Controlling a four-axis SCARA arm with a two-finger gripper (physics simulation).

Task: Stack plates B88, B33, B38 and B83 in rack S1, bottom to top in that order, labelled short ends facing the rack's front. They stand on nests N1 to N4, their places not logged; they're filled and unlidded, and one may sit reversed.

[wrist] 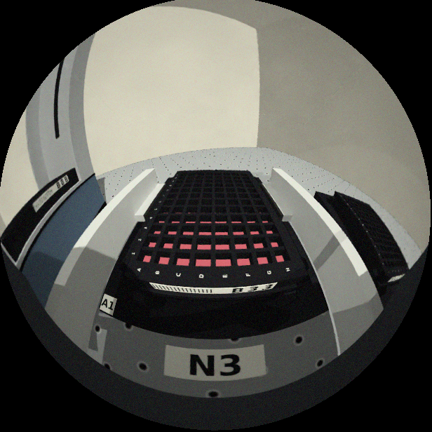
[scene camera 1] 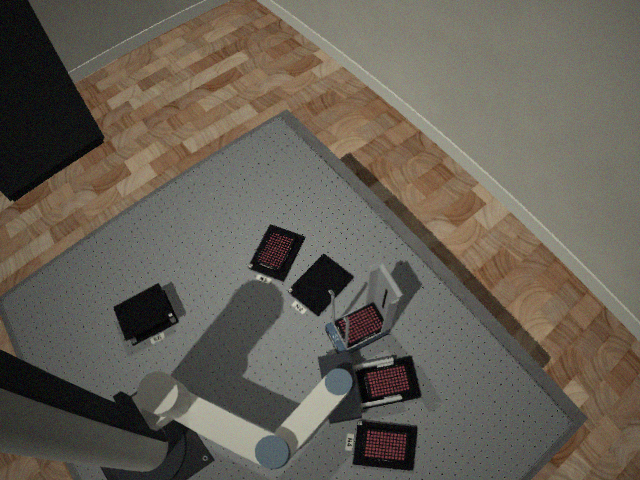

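Observation:
My gripper is shut on plate B33, one finger along each long side. The plate is at nest N3, and its labelled end faces the wrist camera; whether it touches the nest I cannot tell. Rack S1 stands beside it with plate B88 inside, its label facing the front. A red-filled plate stands on nest N4, and another plate stands on nest N1; I cannot read their labels. Nest N2 bears no plate.
The rack's tall grey back and thin front posts rise close beside my gripper. A black block-like object stands at the left of the table. The N4 nest is close on the gripper's other side.

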